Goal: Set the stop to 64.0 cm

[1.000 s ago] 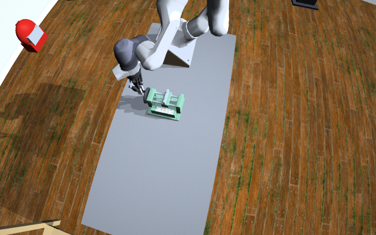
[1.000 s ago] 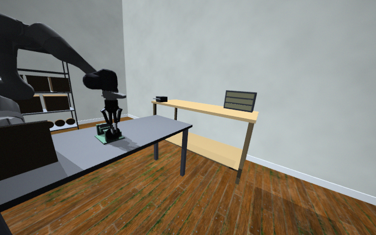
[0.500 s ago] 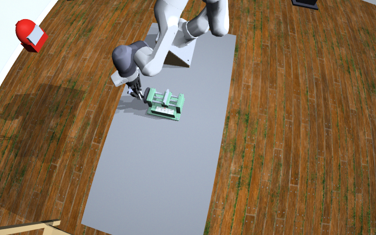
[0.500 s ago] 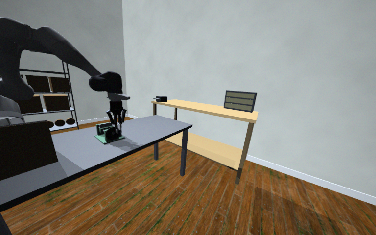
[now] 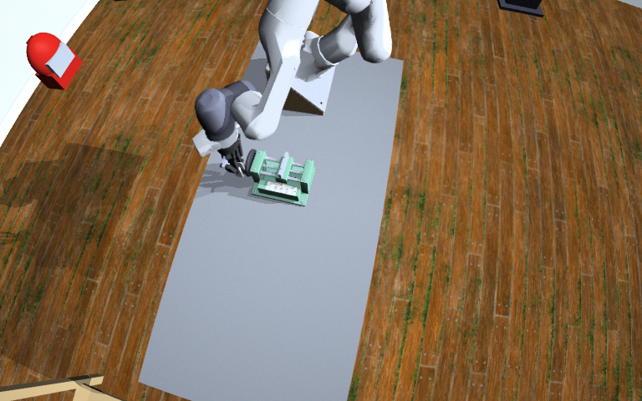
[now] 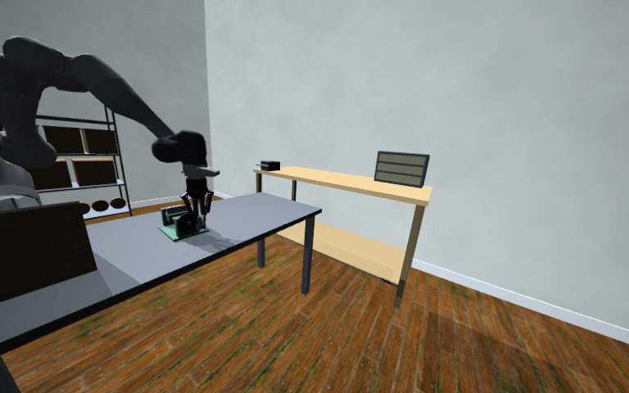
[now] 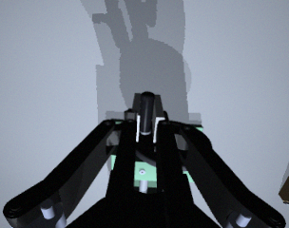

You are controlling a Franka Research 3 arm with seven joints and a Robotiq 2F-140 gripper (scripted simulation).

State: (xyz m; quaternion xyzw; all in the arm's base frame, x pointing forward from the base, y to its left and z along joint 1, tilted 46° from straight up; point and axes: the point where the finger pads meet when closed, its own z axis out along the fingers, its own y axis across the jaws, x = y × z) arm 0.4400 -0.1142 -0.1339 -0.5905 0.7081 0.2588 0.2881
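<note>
Now: the dark handwheel 1 cm behind my hand, 2 cm to the left of it and 1 cm below it. The rest, counted from my hand: stop carriage: 16 cm to the left, 1 cm above.
</note>
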